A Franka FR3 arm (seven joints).
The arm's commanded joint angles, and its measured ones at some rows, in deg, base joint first. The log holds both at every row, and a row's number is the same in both.
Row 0, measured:
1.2, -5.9, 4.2, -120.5, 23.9, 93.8, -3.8
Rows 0 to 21, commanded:
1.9, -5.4, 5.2, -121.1, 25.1, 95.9, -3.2
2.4, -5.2, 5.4, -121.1, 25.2, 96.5, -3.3
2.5, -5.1, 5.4, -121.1, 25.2, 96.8, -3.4
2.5, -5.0, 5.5, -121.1, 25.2, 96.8, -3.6
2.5, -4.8, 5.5, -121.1, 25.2, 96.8, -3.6
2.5, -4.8, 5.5, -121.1, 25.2, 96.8, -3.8
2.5, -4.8, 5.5, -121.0, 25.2, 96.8, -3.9
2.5, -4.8, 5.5, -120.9, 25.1, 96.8, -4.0
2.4, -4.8, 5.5, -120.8, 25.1, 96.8, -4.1
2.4, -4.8, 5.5, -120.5, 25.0, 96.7, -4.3
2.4, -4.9, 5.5, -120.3, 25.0, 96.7, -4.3
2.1, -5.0, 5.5, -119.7, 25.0, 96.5, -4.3
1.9, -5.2, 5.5, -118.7, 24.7, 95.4, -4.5
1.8, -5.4, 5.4, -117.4, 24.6, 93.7, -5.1
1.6, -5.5, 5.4, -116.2, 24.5, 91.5, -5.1
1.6, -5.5, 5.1, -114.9, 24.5, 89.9, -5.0
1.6, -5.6, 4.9, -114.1, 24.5, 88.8, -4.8
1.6, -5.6, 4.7, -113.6, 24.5, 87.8, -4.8
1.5, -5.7, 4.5, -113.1, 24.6, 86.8, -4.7
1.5, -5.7, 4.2, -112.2, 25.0, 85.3, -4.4
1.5, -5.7, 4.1, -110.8, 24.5, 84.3, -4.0
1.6, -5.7, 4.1, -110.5, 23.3, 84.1, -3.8
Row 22, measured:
1.9, -5.6, 4.2, -112.6, 24.0, 86.5, -4.5
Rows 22 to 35, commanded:
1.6, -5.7, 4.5, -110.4, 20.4, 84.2, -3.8
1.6, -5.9, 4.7, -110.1, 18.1, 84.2, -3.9
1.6, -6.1, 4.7, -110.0, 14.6, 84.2, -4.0
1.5, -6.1, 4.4, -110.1, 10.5, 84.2, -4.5
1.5, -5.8, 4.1, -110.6, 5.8, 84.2, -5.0
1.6, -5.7, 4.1, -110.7, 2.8, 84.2, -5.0
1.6, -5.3, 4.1, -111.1, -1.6, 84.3, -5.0
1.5, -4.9, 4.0, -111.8, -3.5, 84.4, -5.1
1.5, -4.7, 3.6, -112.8, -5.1, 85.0, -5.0
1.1, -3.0, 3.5, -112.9, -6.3, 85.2, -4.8
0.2, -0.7, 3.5, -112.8, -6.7, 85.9, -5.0
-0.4, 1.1, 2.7, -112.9, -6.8, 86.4, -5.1
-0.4, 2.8, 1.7, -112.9, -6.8, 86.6, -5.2
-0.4, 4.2, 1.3, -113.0, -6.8, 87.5, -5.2
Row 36, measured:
0.3, 0.7, 2.1, -113.1, -6.0, 85.9, -4.6
